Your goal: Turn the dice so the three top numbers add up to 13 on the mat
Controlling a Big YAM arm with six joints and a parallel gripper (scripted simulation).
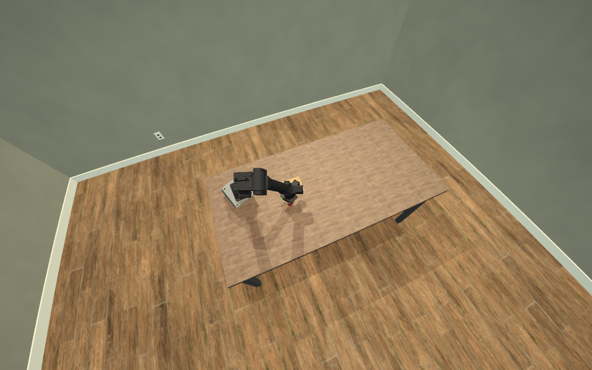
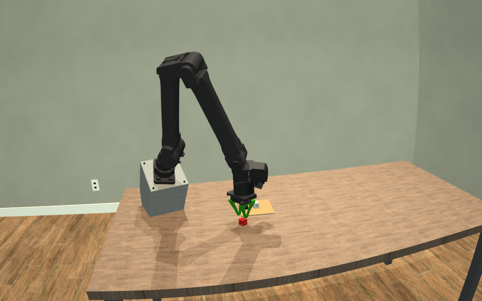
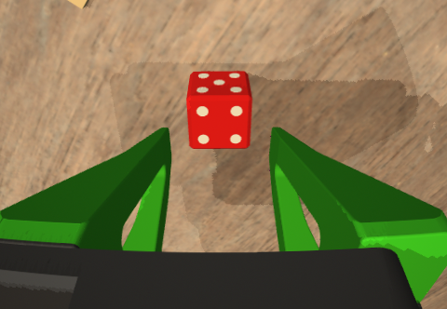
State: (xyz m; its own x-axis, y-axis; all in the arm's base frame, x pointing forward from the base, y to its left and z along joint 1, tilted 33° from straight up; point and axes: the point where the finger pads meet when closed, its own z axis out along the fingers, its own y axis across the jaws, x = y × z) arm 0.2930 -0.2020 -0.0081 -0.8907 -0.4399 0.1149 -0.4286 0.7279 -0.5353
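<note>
Right now the red die is 3 cm below my hand. From my hand the other things lie so: tan mat (10 cm ahead, 12 cm to the left, 4 cm below); then black die (5 cm ahead, 13 cm to the left, 3 cm below); then white die (10 cm ahead, 12 cm to the left, 3 cm below).
</note>
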